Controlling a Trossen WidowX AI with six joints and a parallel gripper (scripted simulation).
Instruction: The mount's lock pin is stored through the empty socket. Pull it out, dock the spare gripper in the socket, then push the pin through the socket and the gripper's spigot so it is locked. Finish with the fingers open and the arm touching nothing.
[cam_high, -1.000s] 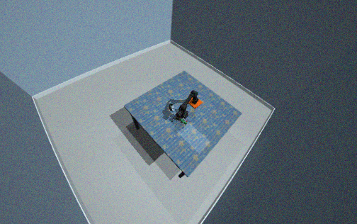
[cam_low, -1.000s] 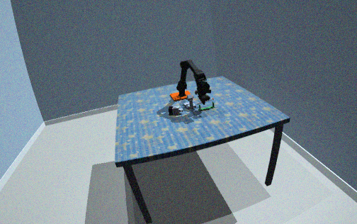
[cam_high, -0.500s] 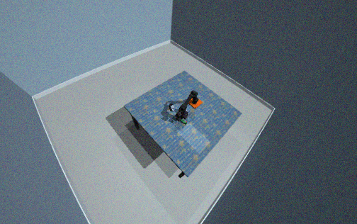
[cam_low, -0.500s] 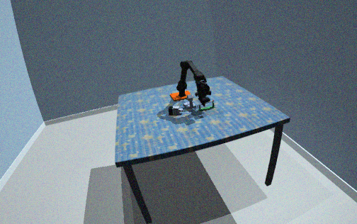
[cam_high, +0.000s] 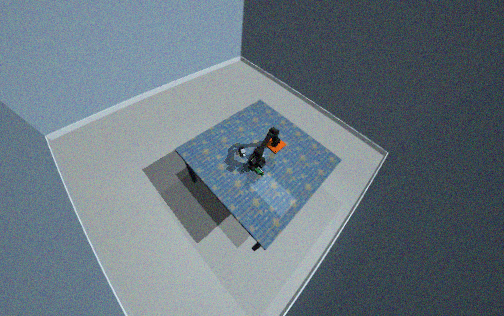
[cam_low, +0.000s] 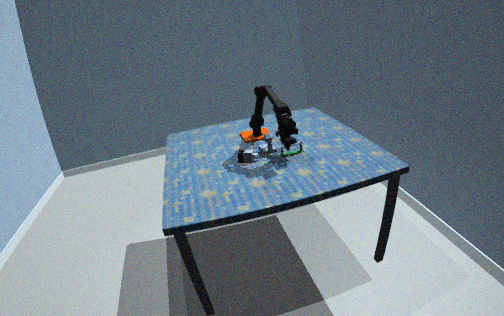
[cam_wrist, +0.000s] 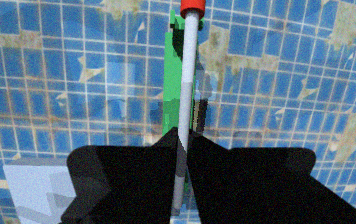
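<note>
Right now the green piece is 20 mm to the left of my gripper tip. Round my gripper tip: spare gripper 230 mm to the right, 30 mm behind; gripper socket 100 mm behind, 80 mm to the right, 30 mm above.
</note>
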